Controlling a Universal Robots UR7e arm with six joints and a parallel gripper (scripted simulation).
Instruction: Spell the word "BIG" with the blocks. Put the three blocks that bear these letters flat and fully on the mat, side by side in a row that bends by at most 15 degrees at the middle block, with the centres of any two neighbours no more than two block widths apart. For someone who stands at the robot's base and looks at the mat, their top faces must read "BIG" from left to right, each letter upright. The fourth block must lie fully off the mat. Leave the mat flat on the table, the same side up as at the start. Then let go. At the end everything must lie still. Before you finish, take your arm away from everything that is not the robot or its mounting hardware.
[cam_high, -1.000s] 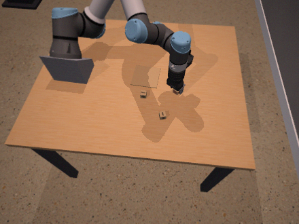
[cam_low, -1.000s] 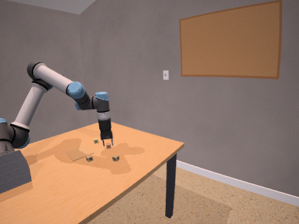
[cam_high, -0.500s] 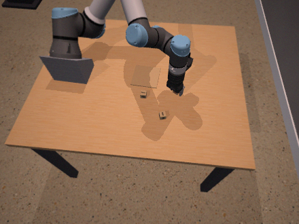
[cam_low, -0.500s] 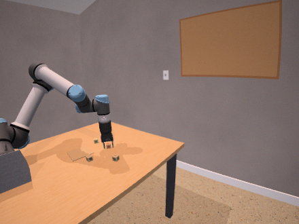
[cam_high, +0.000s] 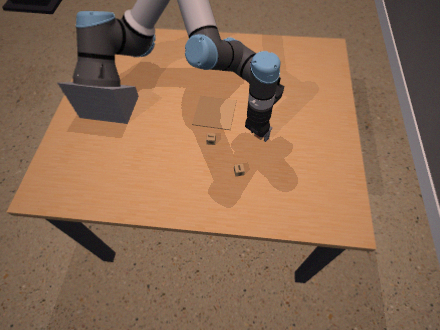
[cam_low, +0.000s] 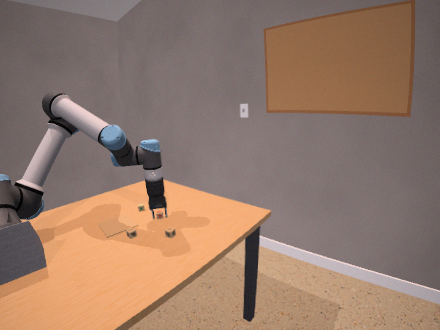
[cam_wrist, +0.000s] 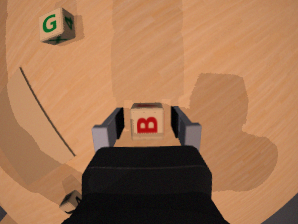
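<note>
The B block is right at my hand. From my hand the other things lie so: tan mat 17 cm behind, 8 cm to the left, 2 cm below.
</note>
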